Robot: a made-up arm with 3 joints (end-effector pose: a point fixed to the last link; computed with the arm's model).
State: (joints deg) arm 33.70 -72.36 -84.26
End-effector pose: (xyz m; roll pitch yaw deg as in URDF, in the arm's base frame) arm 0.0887 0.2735 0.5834 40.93 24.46 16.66
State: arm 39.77 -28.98 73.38
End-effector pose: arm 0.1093 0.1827 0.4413 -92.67 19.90 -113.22
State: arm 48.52 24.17 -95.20
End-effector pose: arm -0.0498 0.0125 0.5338 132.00 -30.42 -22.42
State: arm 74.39 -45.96 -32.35
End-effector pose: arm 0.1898 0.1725 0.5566 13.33 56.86 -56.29
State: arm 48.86 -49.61 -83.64
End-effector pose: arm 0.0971 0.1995 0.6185 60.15 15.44 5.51
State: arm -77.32 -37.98 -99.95
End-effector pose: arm 0.0161 0.0805 0.6069 50.63 -18.22 136.55
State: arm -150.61 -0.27 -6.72
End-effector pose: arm -0.0028 0.0810 0.5825 15.41 47.82 165.08
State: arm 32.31 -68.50 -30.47
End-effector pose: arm 0.1317 0.2990 0.5209 -11.78 47.52 -32.26
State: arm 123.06 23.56 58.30
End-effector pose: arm 0.0611 0.0815 0.4877 -95.86 64.82 150.75
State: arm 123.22 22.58 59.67
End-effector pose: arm 0.0621 0.0823 0.4848 -96.32 62.62 150.88
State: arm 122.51 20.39 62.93
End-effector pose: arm 0.0650 0.0850 0.4780 -97.76 57.76 151.90
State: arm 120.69 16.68 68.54
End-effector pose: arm 0.0688 0.0907 0.4668 -100.14 49.57 154.35
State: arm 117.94 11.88 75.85
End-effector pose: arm 0.0707 0.0995 0.4536 -103.02 39.03 158.22
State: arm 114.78 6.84 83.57
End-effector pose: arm 0.0690 0.1098 0.4420 -105.95 27.99 162.87
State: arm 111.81 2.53 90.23
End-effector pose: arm 0.0647 0.1186 0.4342 -108.49 18.60 167.33
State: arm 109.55 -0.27 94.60
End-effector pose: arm 0.0608 0.1242 0.4303 -110.21 12.57 170.66
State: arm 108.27 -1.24 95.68
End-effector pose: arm 0.0601 0.1256 0.4295 -110.67 11.00 172.26
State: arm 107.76 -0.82 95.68
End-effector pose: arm 0.0603 0.1257 0.4296 -110.74 11.54 172.63
